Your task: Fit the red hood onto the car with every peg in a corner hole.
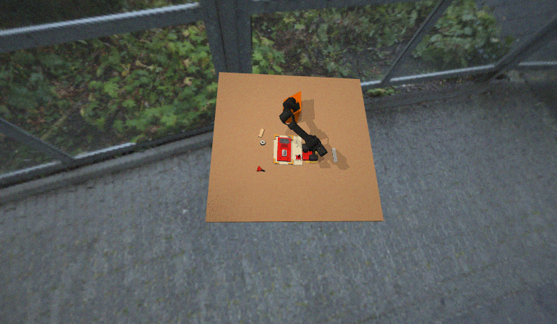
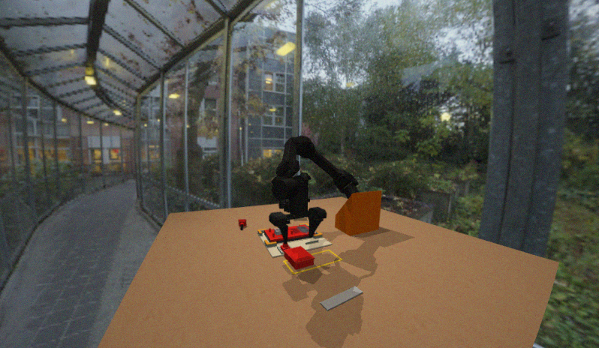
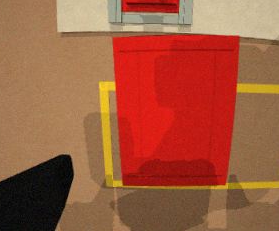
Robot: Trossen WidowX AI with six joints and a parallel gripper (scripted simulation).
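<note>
My gripper tip is now 60 mm above the red hood. From my gripper tip the other things lie so: grey engine block (30 mm behind, 190 mm to the right, 50 mm below); then jig (70 mm behind, 170 mm to the right, 60 mm below); then grey bar (220 mm to the left, 70 mm below).
</note>
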